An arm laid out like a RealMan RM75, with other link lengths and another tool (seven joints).
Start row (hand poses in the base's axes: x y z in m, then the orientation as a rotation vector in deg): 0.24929 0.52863 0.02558 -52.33 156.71 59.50
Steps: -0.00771 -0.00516 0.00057 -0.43 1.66 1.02; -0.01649 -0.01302 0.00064 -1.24 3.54 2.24; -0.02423 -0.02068 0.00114 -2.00 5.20 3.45; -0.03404 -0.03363 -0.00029 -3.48 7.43 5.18; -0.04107 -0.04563 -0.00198 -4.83 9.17 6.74; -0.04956 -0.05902 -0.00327 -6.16 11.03 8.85; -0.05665 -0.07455 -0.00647 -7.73 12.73 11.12; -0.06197 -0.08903 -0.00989 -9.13 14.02 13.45; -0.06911 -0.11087 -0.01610 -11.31 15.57 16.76; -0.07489 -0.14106 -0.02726 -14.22 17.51 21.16; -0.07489 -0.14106 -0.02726 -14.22 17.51 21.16; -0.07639 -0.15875 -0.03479 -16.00 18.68 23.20; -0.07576 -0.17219 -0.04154 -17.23 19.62 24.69; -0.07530 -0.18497 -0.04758 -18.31 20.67 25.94
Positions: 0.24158 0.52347 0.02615 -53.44 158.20 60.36; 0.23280 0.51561 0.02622 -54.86 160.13 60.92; 0.22506 0.50795 0.02672 55.09 -158.25 -60.02; 0.21525 0.49500 0.02529 55.38 -155.50 -58.03; 0.20822 0.48300 0.02360 55.83 -153.22 -56.20; 0.19973 0.46961 0.02231 56.80 -150.40 -54.40; 0.19264 0.45408 0.01911 58.00 -147.59 -52.25; 0.18732 0.43960 0.01569 59.55 -144.99 -50.28; 0.18018 0.41776 0.00948 61.83 -141.49 -47.22; 0.17440 0.38757 -0.00168 64.73 -136.83 -43.17; 0.17440 0.38757 -0.00168 64.73 -136.83 -43.17; 0.17290 0.36988 -0.00921 65.73 -134.50 -40.79; 0.17353 0.35644 -0.01596 66.37 -132.71 -39.17; 0.17399 0.34366 -0.02200 66.66 -131.03 -37.81
